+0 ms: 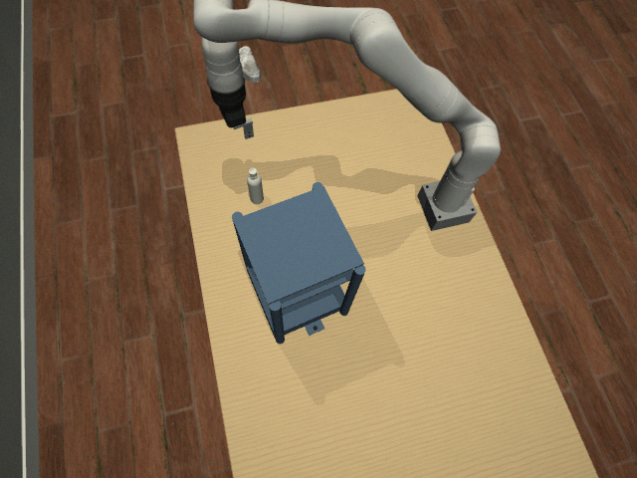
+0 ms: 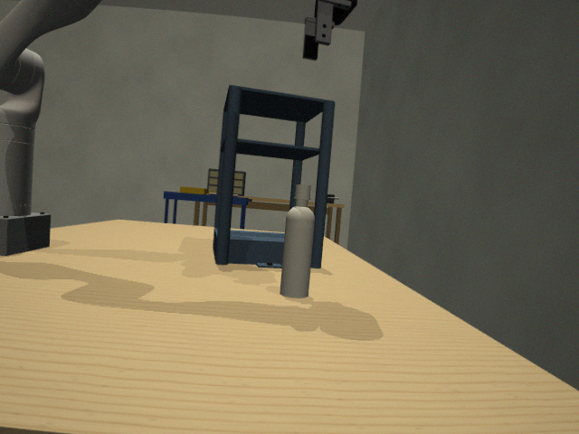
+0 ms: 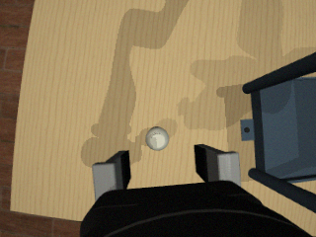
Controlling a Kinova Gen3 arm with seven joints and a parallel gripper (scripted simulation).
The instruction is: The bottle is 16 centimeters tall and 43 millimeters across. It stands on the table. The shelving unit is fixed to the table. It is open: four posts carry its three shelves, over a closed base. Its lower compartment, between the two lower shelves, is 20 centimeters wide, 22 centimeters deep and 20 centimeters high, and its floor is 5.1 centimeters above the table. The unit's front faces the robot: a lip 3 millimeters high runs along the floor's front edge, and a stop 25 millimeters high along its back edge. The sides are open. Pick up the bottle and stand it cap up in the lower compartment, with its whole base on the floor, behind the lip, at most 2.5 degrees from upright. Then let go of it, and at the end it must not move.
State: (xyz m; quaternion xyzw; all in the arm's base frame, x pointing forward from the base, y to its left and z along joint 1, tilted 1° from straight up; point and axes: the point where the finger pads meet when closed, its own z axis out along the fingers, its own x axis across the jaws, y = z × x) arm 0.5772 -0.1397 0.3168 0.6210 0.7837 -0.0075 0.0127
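Now: hand 28 cm above the pale bottle. From my hand the other things lie so: blue shelving unit: 7 cm behind, 33 cm to the left, 20 cm below.
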